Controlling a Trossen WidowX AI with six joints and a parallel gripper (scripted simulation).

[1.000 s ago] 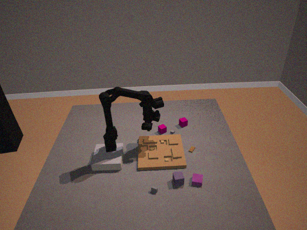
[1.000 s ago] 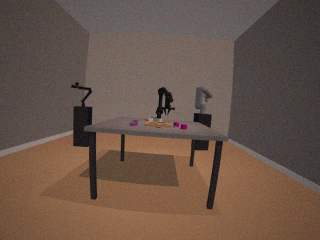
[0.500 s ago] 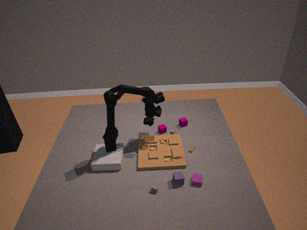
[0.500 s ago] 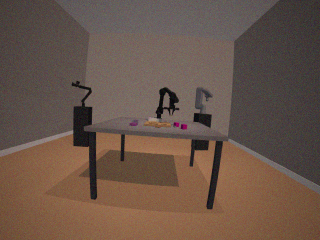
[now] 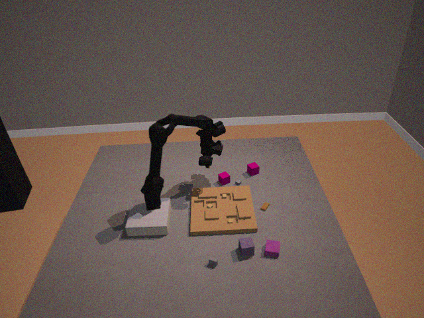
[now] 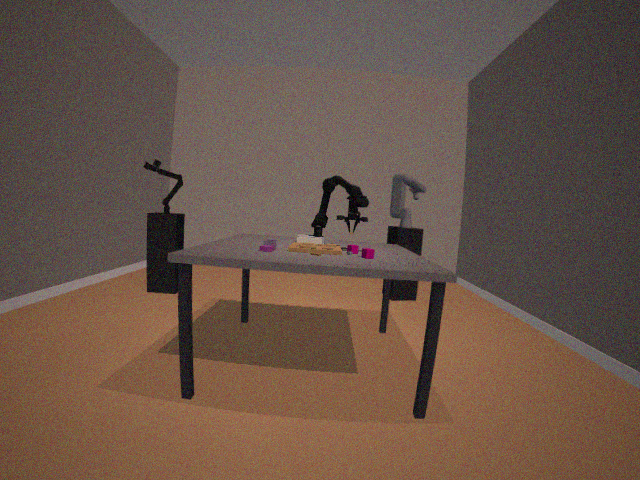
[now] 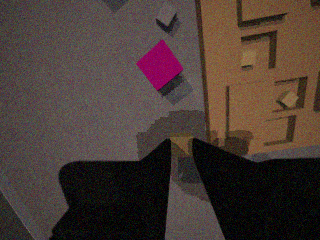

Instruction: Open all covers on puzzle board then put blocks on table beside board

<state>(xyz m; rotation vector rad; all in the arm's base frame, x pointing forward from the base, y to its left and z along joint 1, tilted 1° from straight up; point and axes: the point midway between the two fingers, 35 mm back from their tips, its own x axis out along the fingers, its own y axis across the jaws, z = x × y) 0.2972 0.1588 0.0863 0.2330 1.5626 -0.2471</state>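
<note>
Right now the tan puzzle board is 200 mm to the right of my gripper tip, 90 mm below it and 30 mm ahead of it. Round my gripper tip: small tan piece: 240 mm to the right, 230 mm ahead, 110 mm below; small grey piece: 510 mm to the right, 100 mm below, 80 mm behind; purple block: 470 mm to the right, 90 mm below, 60 mm ahead.
</note>
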